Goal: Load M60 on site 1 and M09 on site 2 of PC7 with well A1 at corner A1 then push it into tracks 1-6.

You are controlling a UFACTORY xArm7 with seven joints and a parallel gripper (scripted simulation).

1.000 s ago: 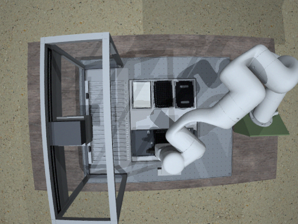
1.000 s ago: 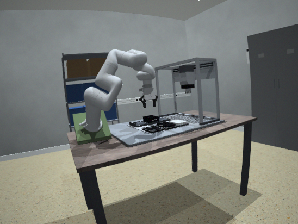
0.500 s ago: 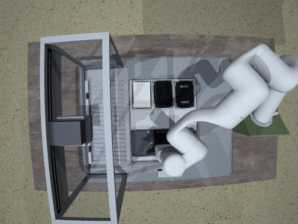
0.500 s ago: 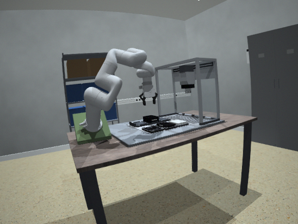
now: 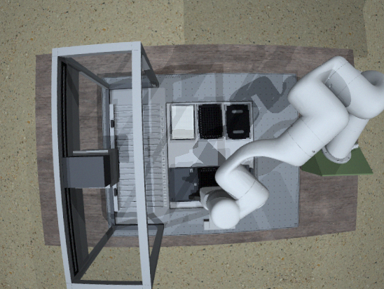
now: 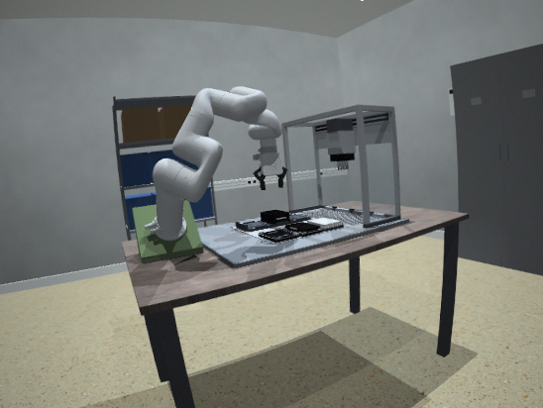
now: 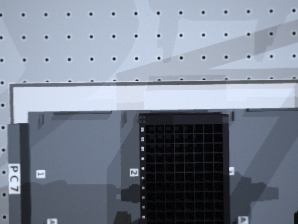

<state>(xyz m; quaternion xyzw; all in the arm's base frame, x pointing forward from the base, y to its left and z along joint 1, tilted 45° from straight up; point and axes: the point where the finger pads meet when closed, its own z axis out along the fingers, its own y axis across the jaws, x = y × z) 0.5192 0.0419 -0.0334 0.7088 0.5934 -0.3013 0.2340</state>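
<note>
Right now the pale 384-well plate M60 is 7 cm ahead of my hand, 25 cm to the right of it and 15 cm below it. Round my hand: dark plate carrier PC7: 1 cm behind, 15 cm below; then black deep-well block M09: 14 cm below; then nest S3: 7 cm ahead, 25 cm to the right, 16 cm below.
</note>
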